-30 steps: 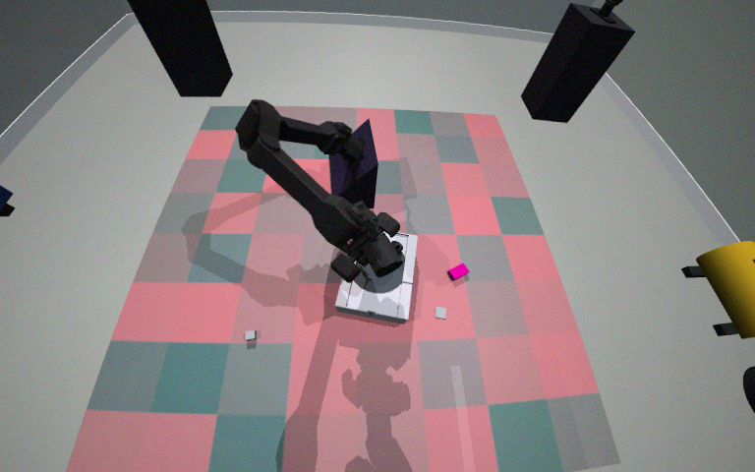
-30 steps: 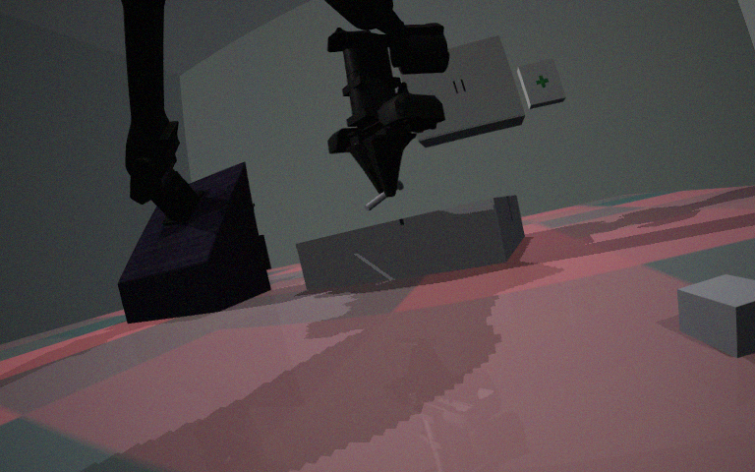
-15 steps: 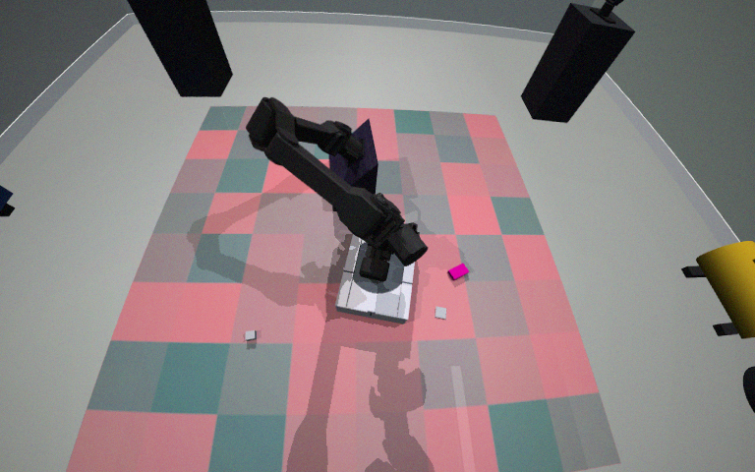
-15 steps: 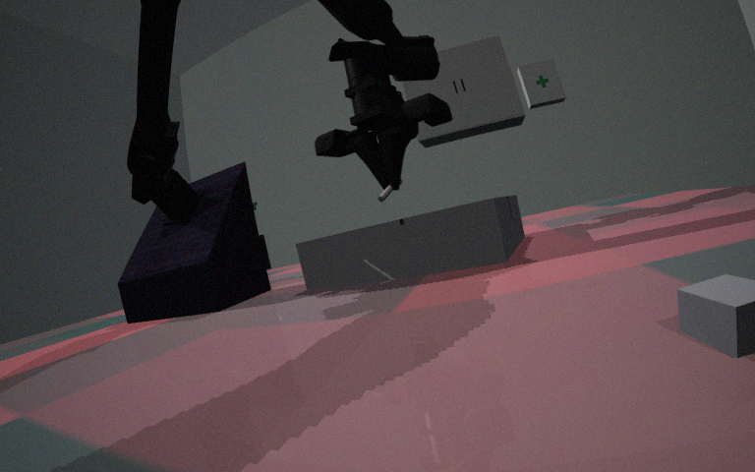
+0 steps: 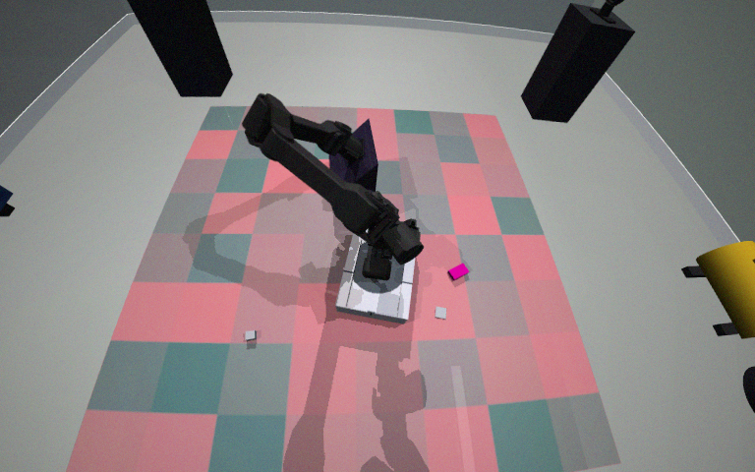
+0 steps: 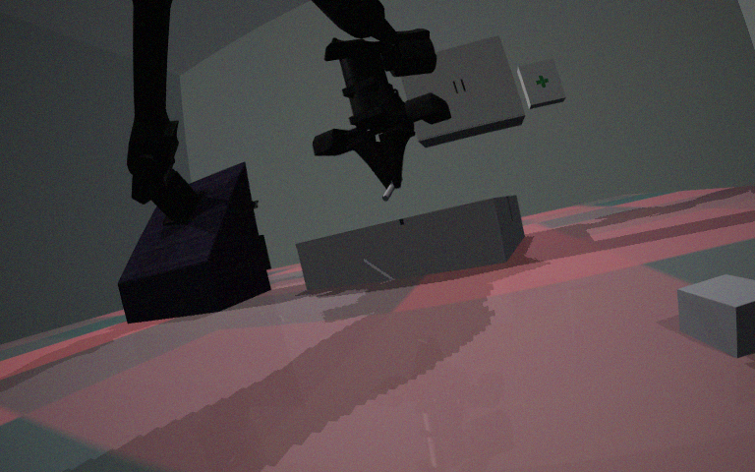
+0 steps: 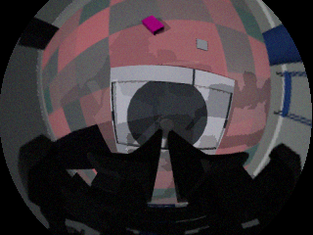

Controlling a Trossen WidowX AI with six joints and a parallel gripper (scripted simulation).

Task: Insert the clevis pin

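Right now the dark aluminium disc is 1 cm ahead of my gripper tip and 5 cm below it. Round my gripper tip: steel clevis pin 1 cm to the right; grey cube 19 cm ahead, 33 cm to the right, 9 cm below; steel tray 2 cm ahead, 6 cm below.
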